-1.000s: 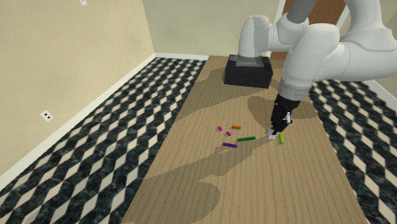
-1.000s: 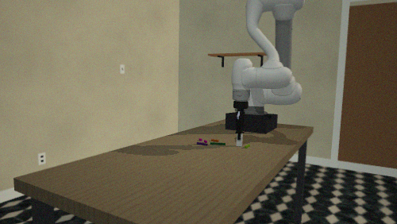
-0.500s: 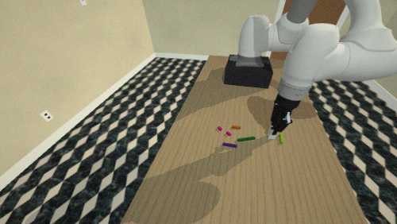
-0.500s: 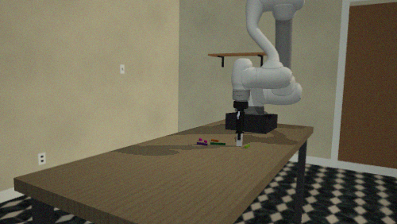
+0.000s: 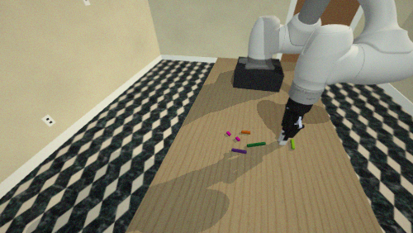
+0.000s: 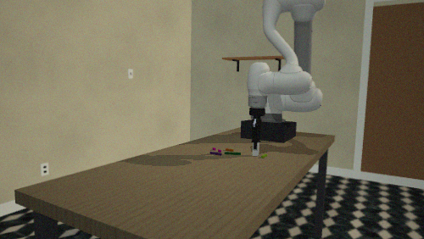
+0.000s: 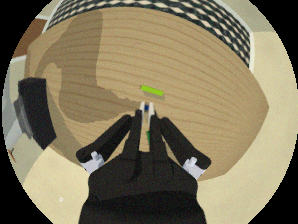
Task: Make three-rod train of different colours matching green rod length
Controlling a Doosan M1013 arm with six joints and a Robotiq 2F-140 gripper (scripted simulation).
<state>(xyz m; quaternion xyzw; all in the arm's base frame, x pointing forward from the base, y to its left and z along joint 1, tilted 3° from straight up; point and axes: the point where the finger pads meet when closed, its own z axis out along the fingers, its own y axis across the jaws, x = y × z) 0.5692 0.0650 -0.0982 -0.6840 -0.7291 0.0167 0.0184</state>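
Right now my hand is 30 mm above the tiny blue piece. Also, from my hand: orange rod (150 mm to the right, 40 mm behind, 30 mm below); lime rod (40 mm to the left, 30 mm below, 10 mm ahead); green rod (110 mm to the right, 30 mm below, 30 mm ahead).
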